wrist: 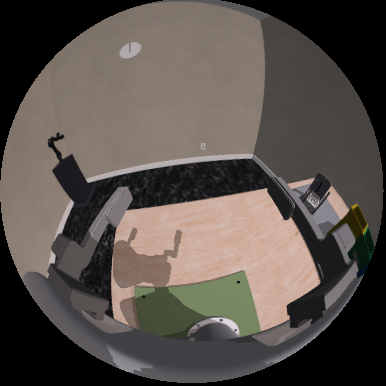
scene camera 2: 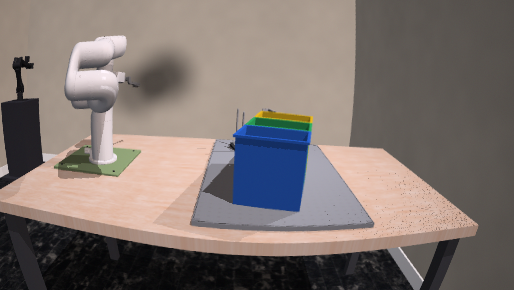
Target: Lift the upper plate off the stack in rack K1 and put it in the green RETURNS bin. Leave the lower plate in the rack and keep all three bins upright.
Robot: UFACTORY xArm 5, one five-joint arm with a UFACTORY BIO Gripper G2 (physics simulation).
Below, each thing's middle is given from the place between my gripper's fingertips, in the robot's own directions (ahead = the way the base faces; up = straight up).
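My hand, relative to the blue bin (scene camera 2: 269, 164): 160 mm above it, 590 mm short of it and 500 mm to the left of it.
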